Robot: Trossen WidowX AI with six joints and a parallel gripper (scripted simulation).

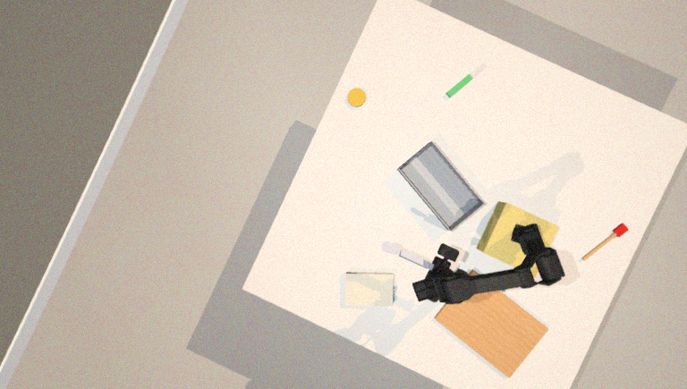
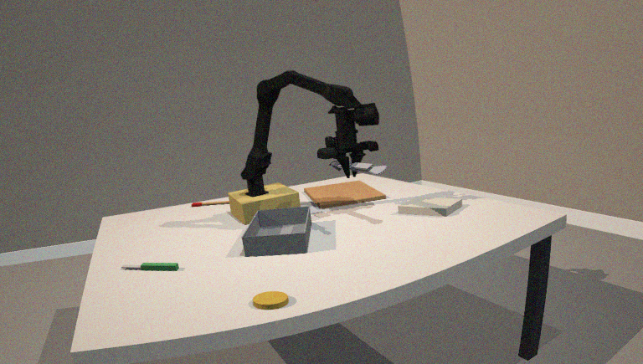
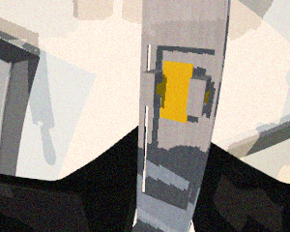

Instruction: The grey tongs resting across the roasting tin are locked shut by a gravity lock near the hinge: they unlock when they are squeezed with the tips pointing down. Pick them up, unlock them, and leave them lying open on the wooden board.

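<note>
My gripper tip is now 31 cm past the wooden board, 16 cm to the right of it and 12 cm above it. Also, from my gripper tip: grey roasting tin: 28 cm to the right, 10 cm below, 4 cm ahead; then yellow lock piece: 4 cm above, 3 cm behind; then cream slab: 18 cm to the left, 17 cm ahead, 11 cm below.
</note>
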